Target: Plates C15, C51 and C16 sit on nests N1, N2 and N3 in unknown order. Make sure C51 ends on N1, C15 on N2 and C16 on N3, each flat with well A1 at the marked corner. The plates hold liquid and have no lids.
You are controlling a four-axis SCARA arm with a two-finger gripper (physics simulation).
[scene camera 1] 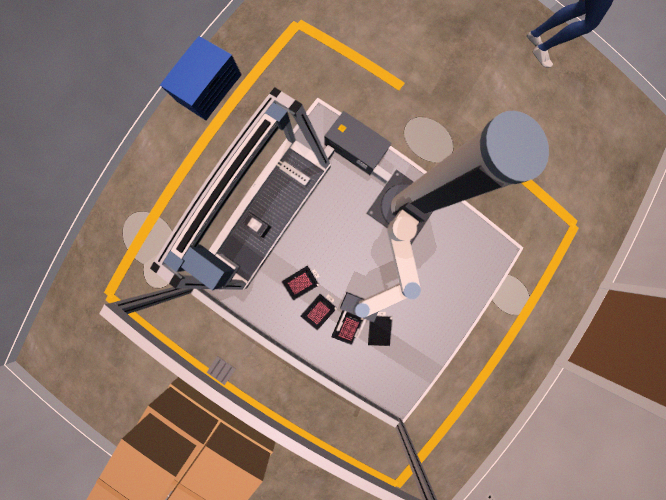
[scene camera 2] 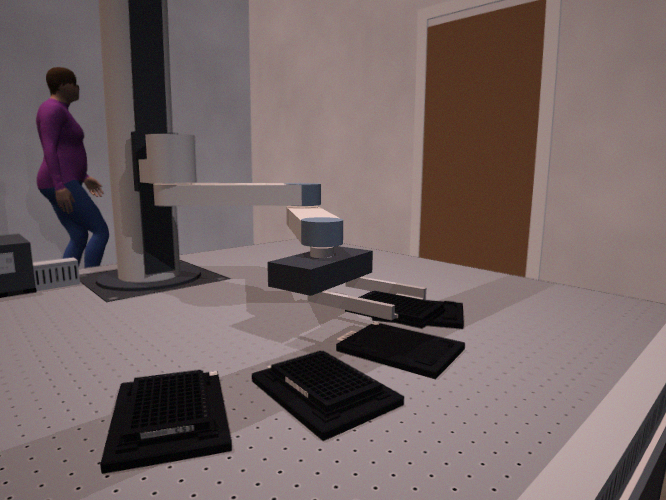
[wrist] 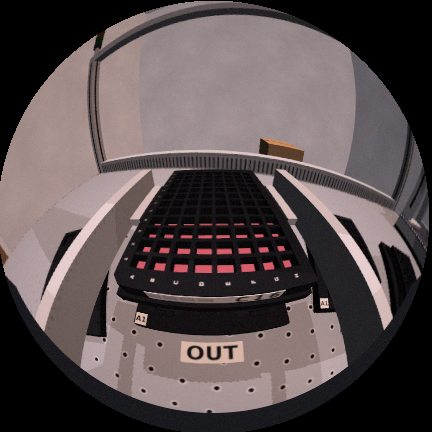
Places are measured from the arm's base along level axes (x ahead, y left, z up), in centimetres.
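Pixels of known places: gripper, fingertip midpoint: [scene camera 1: 346, 333] [scene camera 2: 410, 302] [wrist: 213, 177]; arm's base, link origin: [scene camera 2: 150, 282].
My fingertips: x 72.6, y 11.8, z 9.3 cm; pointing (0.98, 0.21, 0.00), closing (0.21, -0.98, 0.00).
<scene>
For each thing: its top centre in the pictures, then the offset to it from my fingertips. Level surfaces: height alone.
- plate C16, top centre: [wrist: 213, 197] [scene camera 2: 395, 303] [scene camera 1: 348, 329] dx -2.4, dy -0.5, dz -0.5 cm
- OUT nest, top centre: [wrist: 210, 245] [scene camera 2: 401, 341] [scene camera 1: 347, 328] dx -1.3, dy +0.0, dz -6.5 cm
- Nest N1, top centre: [wrist: 68, 263] [scene camera 2: 419, 305] [scene camera 1: 380, 331] dx -9.6, dy +16.1, dz -6.3 cm
- perforated table, surface height: dz -8.0 cm
My gripper [scene camera 1: 349, 325] [scene camera 2: 409, 302] [wrist: 213, 177] is shut on plate C16 [scene camera 1: 349, 329] [scene camera 2: 399, 306] [wrist: 215, 260], whose label shows in the wrist view. The plate is level, with pink liquid in its wells, and is raised above the OUT nest [scene camera 2: 398, 349] [wrist: 210, 321]. Its row A is on the same side as that nest's A1 mark. Nest N1 [scene camera 1: 379, 331] [scene camera 2: 454, 313] [wrist: 97, 320] is bare, beside it. Two other plates sit flat on nests: the middle one [scene camera 1: 318, 311] [scene camera 2: 325, 379] [wrist: 352, 225] and the far one [scene camera 1: 300, 283] [scene camera 2: 169, 400] [wrist: 397, 265]. Their labels are too blurred to read surely.
The arm column [scene camera 1: 457, 177] [scene camera 2: 121, 161] stands on the perforated table [scene camera 1: 322, 236] [scene camera 2: 258, 457]. A dark box [scene camera 1: 357, 141] [scene camera 2: 13, 263] is at the table's edge. A gantry frame [scene camera 1: 225, 182] stands along one side. A person [scene camera 1: 570, 24] [scene camera 2: 61, 139] is beyond the table.
</scene>
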